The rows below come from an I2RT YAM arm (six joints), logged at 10 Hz.
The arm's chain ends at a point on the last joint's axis. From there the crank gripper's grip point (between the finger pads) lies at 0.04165 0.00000 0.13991 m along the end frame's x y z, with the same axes.
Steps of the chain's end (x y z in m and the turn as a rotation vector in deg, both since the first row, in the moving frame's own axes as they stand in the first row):
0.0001, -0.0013, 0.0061, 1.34, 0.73, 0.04
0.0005, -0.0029, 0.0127, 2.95, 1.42, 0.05
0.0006, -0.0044, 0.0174, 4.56, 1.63, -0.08
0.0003, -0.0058, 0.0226, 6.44, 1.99, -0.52
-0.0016, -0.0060, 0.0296, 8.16, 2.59, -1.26
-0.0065, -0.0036, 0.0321, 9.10, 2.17, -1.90
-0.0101, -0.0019, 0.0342, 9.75, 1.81, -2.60
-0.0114, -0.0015, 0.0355, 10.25, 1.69, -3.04
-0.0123, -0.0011, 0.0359, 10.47, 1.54, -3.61
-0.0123, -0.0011, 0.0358, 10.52, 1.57, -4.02
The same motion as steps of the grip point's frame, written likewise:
0.0019, -0.0045, 0.0055, 1.34, 0.73, 0.04
0.0040, -0.0100, 0.0114, 2.95, 1.42, 0.05
0.0046, -0.0155, 0.0157, 4.56, 1.63, -0.08
0.0051, -0.0218, 0.0202, 6.44, 1.99, -0.52
0.0044, -0.0267, 0.0261, 8.16, 2.59, -1.26
-0.0016, -0.0271, 0.0286, 9.10, 2.17, -1.90
-0.0063, -0.0274, 0.0306, 9.75, 1.81, -2.60
-0.0080, -0.0286, 0.0318, 10.25, 1.69, -3.04
-0.0095, -0.0291, 0.0322, 10.47, 1.54, -3.61
-0.0095, -0.0296, 0.0320, 10.52, 1.57, -4.02

